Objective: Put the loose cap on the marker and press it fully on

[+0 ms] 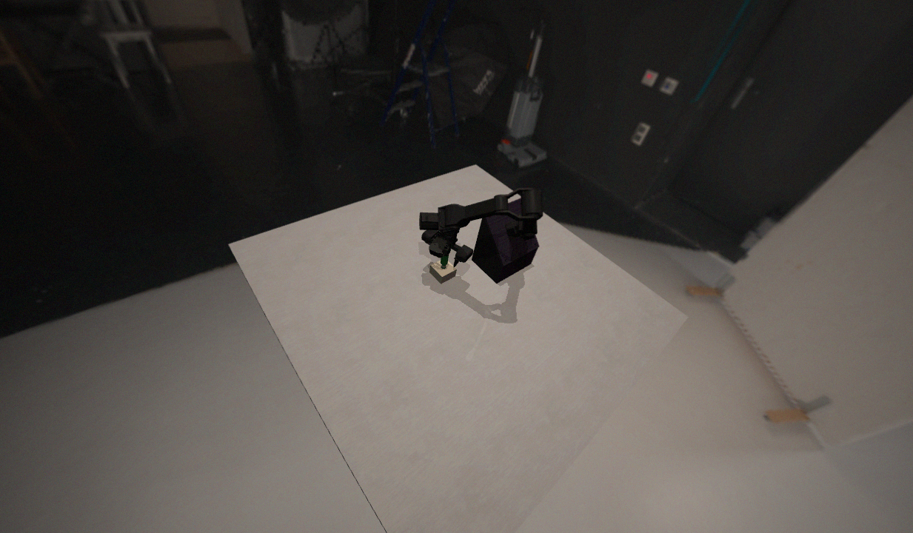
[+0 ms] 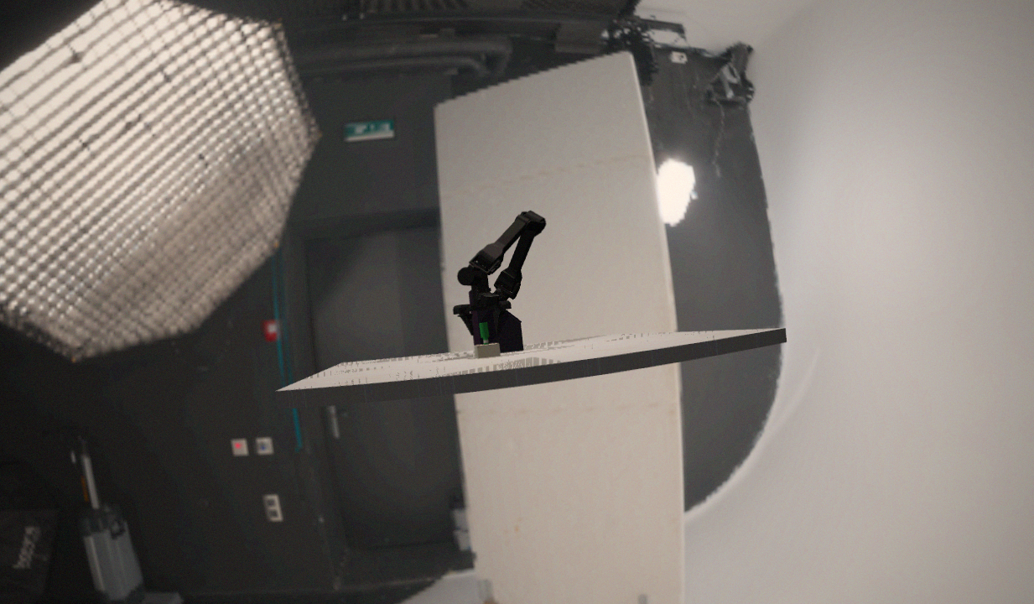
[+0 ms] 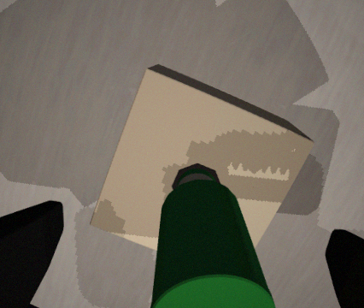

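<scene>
Now: the green cap 1 cm above my gripper tip. Also, from my gripper tip: beige holder block (6 cm below).
</scene>
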